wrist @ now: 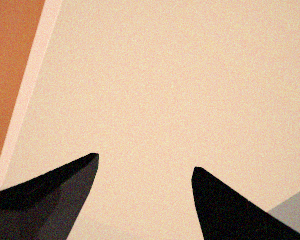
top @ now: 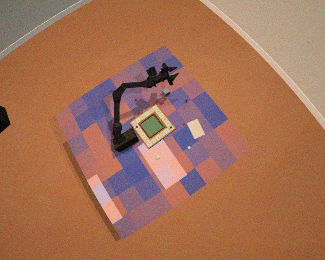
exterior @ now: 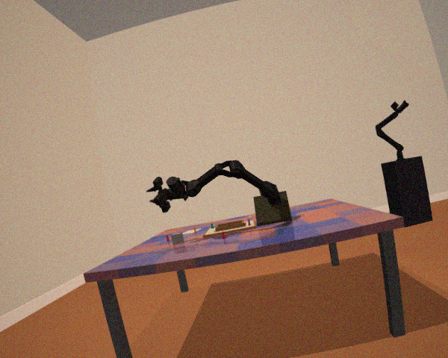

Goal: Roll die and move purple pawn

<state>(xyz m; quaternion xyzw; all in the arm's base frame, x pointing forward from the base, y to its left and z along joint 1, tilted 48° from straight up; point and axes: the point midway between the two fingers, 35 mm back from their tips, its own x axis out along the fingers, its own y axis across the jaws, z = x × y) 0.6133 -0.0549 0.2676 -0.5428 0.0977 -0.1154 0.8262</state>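
My gripper tip is 510 mm past the white die, 410 mm to the left of it and 260 mm above it. Round my gripper tip: grey cube 120 mm behind, 10 mm to the left, 250 mm below; orange pawn 160 mm behind, 310 mm to the right, 260 mm below; green pawn 280 mm behind, 270 mm to the right, 250 mm below.
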